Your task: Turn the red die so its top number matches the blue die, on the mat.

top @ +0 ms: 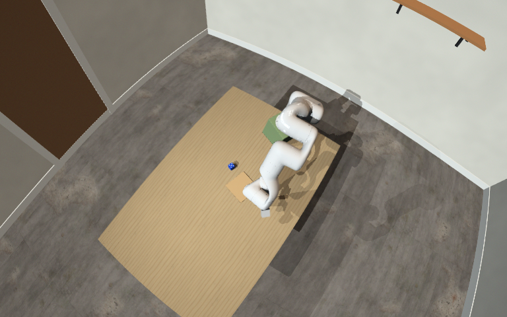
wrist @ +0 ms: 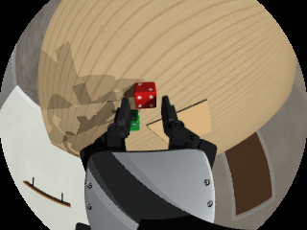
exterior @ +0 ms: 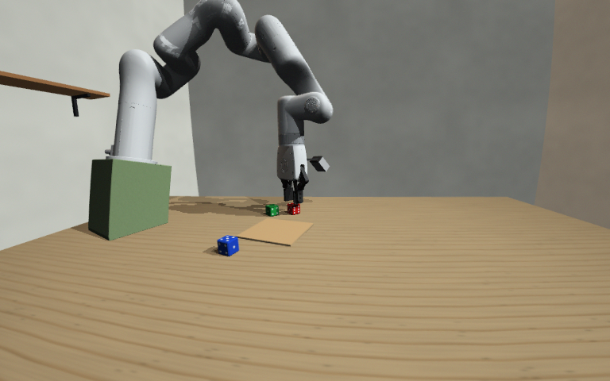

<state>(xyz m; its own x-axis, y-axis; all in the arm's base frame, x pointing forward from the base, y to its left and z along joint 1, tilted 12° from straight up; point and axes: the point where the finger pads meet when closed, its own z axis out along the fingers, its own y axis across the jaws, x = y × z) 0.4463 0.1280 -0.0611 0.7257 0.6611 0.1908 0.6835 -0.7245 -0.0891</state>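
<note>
The red die is 40 mm below my hand. Also, from my hand: blue die 90 mm behind, 270 mm to the right, 40 mm below; then tan mat 20 mm behind, 150 mm to the right, 50 mm below; then green die 60 mm behind, 20 mm to the right, 40 mm below.
</note>
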